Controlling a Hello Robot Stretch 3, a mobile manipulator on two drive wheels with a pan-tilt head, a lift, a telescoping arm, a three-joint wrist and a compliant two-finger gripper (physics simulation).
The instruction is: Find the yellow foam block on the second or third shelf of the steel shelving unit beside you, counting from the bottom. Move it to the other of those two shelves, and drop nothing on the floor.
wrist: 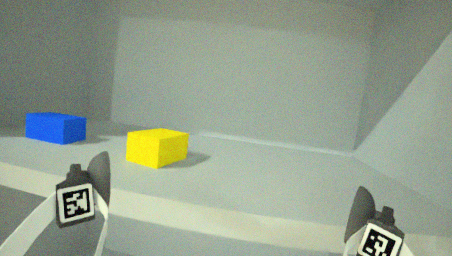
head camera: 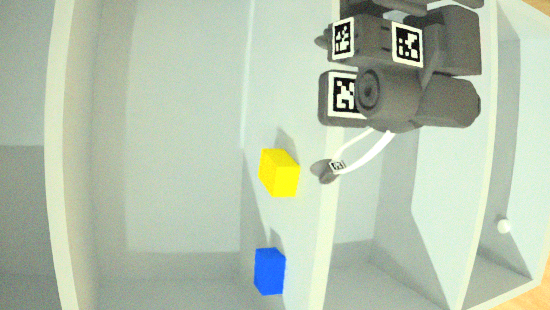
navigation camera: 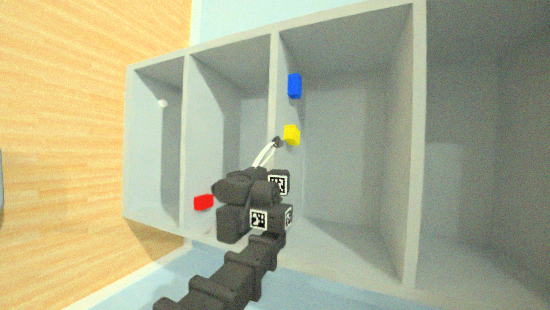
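Places are measured from the robot's base along level axes (x left, y back, z up), in metres.
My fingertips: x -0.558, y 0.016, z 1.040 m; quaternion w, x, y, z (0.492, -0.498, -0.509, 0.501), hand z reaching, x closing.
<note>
Ahead of a thing's pixels: the offset from my fingertips to its middle. "pt": to the spot under its first point.
The yellow foam block {dz -0.027, dx -0.218, dy -0.128 m} (head camera: pixel 279 173) (navigation camera: pixel 291 135) (wrist: pixel 157 148) sits on the third shelf {pt dz -0.063, dx -0.078, dy -0.200 m} (head camera: pixel 325 225) (navigation camera: pixel 272 90) (wrist: pixel 225 215) from the bottom, a little behind its front edge. My gripper (head camera: pixel 322 106) (wrist: pixel 229 191) is wide open and empty at that front edge. In the wrist view the block lies beyond the fingertips, between their lines but much nearer the left finger, and touches neither. In the navigation camera one fingertip shows close to the block and the wrist hides the other. The second shelf {pt dz -0.515, dx -0.075, dy -0.123 m} (head camera: pixel 485 175) (navigation camera: pixel 184 125) is the level below.
A blue block {dz -0.027, dx -0.238, dy -0.348 m} (head camera: pixel 270 271) (navigation camera: pixel 294 86) (wrist: pixel 55 128) stands on the same shelf, left of the yellow one in the wrist view. A red block {dz -0.484, dx -0.169, dy +0.219 m} (navigation camera: pixel 203 202) lies on the second shelf. A white ball {dz -0.952, dx -0.270, dy -0.352 m} (head camera: pixel 503 225) (navigation camera: pixel 163 103) is on the bottom level. Another board (navigation camera: pixel 417 150) lies above.
</note>
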